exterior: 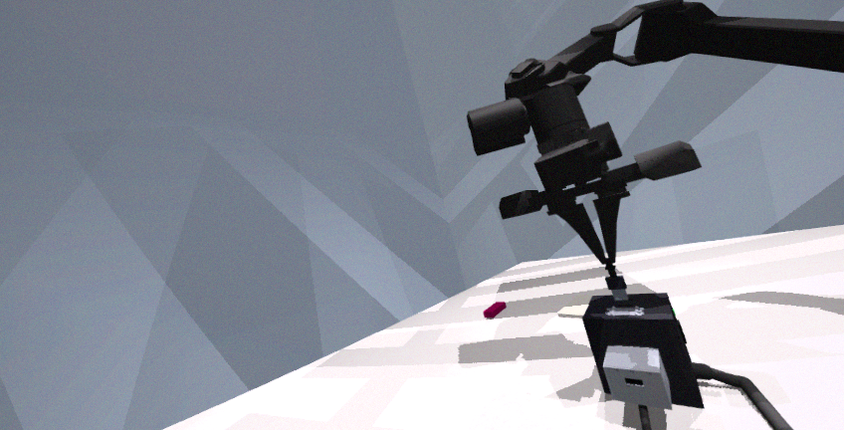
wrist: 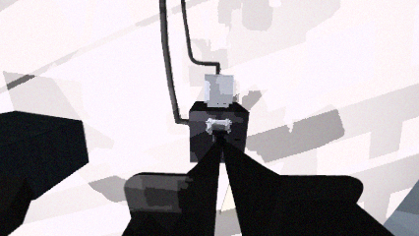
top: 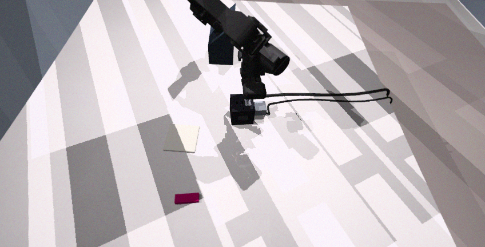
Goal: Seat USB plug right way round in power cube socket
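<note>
Now: the usb plug 2 cm below my gripper tip. The rest, counted from my gripper tip: socket: 6 cm below; pink block: 29 cm ahead, 19 cm to the right, 12 cm below; flat pad: 22 cm to the right, 12 cm below, 9 cm ahead.
</note>
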